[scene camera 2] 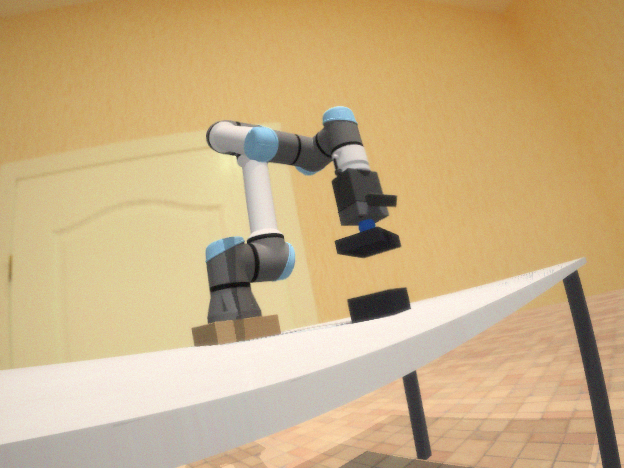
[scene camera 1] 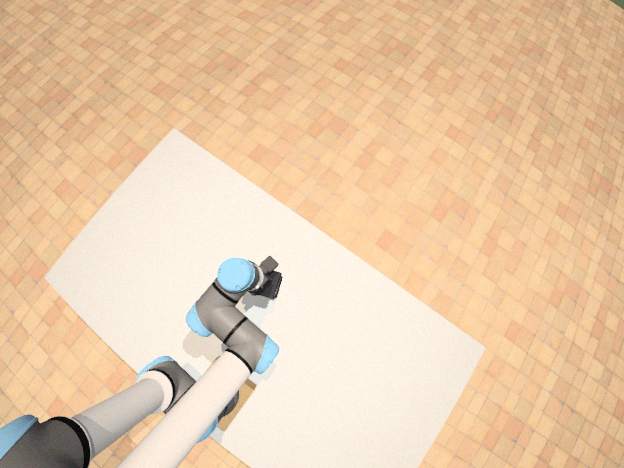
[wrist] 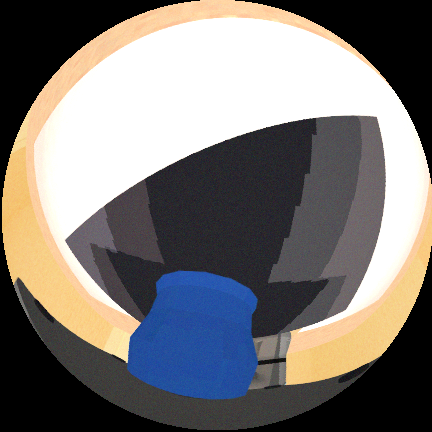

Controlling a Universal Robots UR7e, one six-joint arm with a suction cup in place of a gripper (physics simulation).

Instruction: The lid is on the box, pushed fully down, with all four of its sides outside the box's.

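Where they show: hand, its tool point: [wrist: 209, 276]; arm's base, origin of its link: [scene camera 2: 235, 321] [wrist: 265, 337].
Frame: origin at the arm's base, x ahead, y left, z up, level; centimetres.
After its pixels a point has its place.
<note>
The black lid [scene camera 1: 273, 285] {x 42.0, y 13.2, z 10.8 cm} [scene camera 2: 367, 242] {x 44.4, y 13.1, z 8.5 cm} [wrist: 230, 210] hangs under my blue suction cup [scene camera 2: 366, 225] [wrist: 195, 340], which touches its top. In the scene camera 2 view the lid is well above the table and looks roughly level, with its flat top up. The black box [scene camera 2: 379, 305] {x 43.7, y 13.3, z -3.1 cm} stands on the table below the lid, with a visible gap between them. In the scene camera 1 view the box is hidden under the lid and the arm's tool. The box does not show in the wrist view, where the lid fills the middle. Exact alignment of their sides cannot be told.
The white table [scene camera 1: 378, 352] {x 51.5, y -32.9, z -5.4 cm} [scene camera 2: 151, 392] {x 71.9, y -26.5, z -5.4 cm} bears the arm's base on a wooden block [scene camera 1: 244, 393] {x 7.0, y -6.4, z 0.1 cm} [scene camera 2: 258, 327] {x 8.2, y 3.3, z -2.7 cm}. The arm reaches over the table from the block. A pale door [scene camera 2: 126, 251] and a yellow wall [scene camera 2: 453, 125] are behind.
</note>
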